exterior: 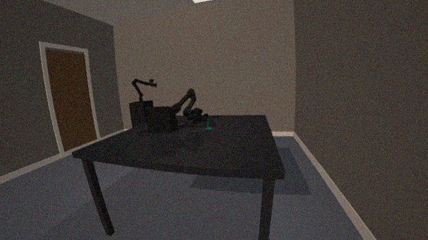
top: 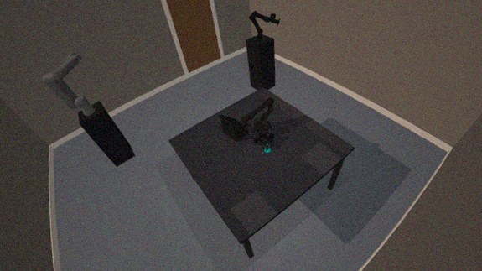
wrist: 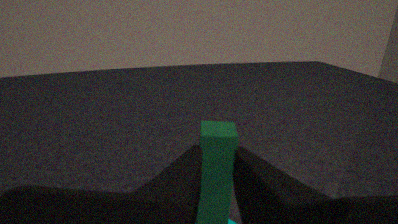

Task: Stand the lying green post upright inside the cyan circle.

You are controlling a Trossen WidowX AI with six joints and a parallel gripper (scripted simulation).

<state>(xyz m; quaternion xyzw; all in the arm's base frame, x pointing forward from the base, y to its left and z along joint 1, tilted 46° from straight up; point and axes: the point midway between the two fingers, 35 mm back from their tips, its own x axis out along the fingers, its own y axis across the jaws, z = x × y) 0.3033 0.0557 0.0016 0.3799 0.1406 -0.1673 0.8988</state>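
Right now my gripper tip is 70 mm above the cyan circle. Round my gripper tip: green post 20 mm below.
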